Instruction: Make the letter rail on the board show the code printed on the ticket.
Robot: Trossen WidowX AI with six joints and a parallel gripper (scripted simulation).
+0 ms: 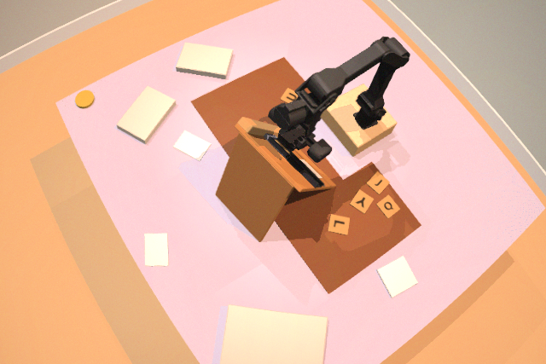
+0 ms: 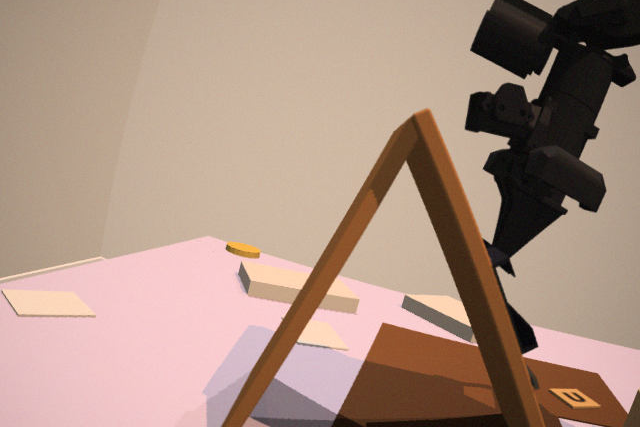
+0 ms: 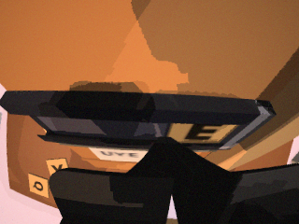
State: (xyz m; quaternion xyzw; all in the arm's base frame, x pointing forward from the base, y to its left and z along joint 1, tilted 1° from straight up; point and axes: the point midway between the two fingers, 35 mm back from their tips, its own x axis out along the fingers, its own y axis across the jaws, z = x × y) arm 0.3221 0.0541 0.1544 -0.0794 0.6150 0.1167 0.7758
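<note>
Right now the letter tile is 2 cm ahead of my gripper tip, 3 cm to the right of it and 1 cm below it. The rest, counted from my gripper tip: y tile (19 cm behind, 17 cm to the left, 18 cm below); then brown mat (13 cm behind, 4 cm to the right, 19 cm below); then white ticket (6 cm behind, 3 cm to the left, 9 cm below).
</note>
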